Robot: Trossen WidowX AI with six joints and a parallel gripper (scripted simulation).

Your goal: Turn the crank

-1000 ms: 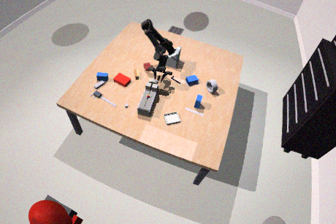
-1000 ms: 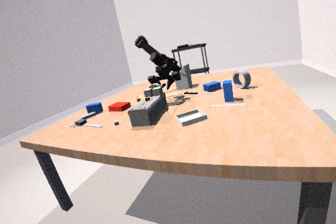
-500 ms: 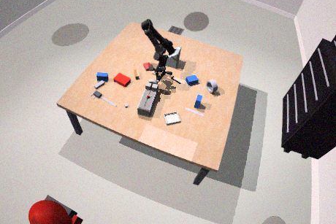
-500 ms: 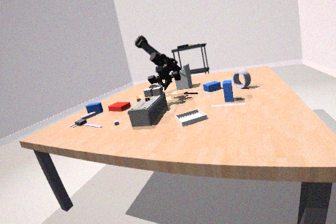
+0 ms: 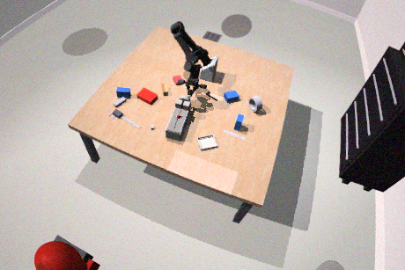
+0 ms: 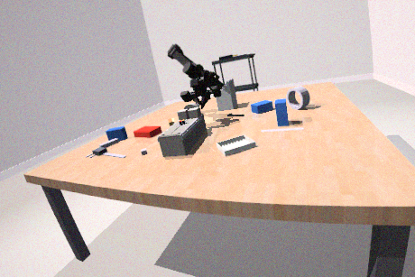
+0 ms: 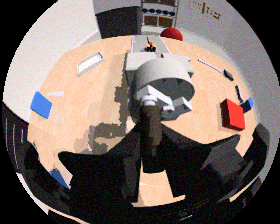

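Now: the red pointer 18 cm ahead of my gripper tip. Also, from my gripper tip: red block 5 cm ahead, 29 cm to the right, 7 cm below; white tray 23 cm ahead, 22 cm to the left, 8 cm below; dark crank handle 2 cm behind, 2 cm above.
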